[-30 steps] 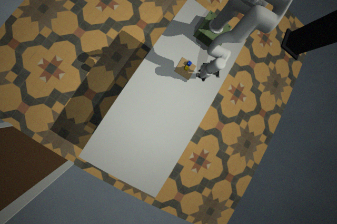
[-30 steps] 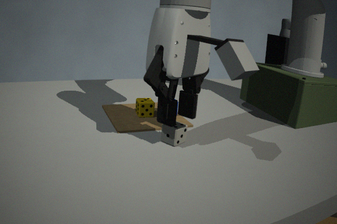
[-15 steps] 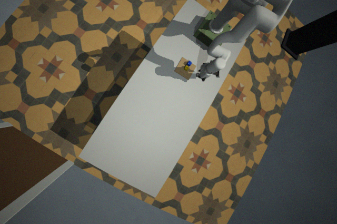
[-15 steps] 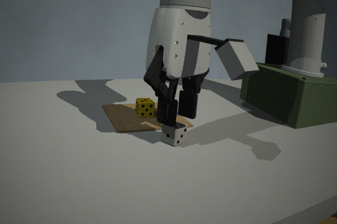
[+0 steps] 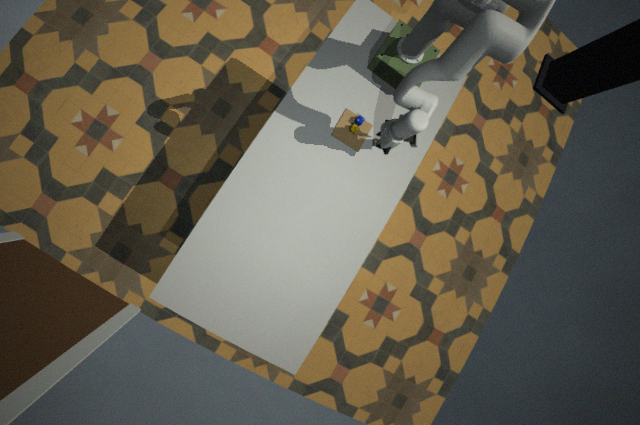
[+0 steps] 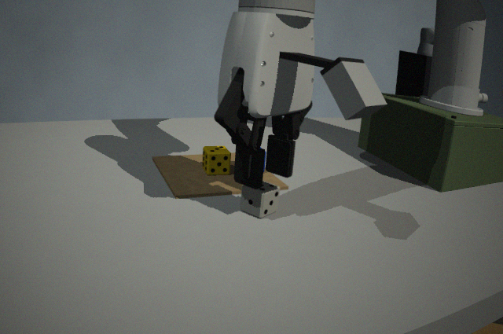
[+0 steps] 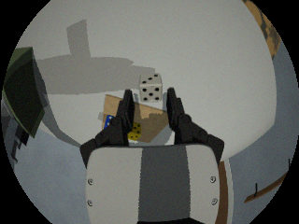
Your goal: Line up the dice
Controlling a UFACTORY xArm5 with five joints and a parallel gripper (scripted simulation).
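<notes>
The white die is 40 mm below my hand. Round my hand: blue die: 40 mm behind, 110 mm to the right, 40 mm below; yellow die: 10 mm ahead, 120 mm to the right, 40 mm below; tan mat: 10 mm ahead, 120 mm to the right, 50 mm below.
</notes>
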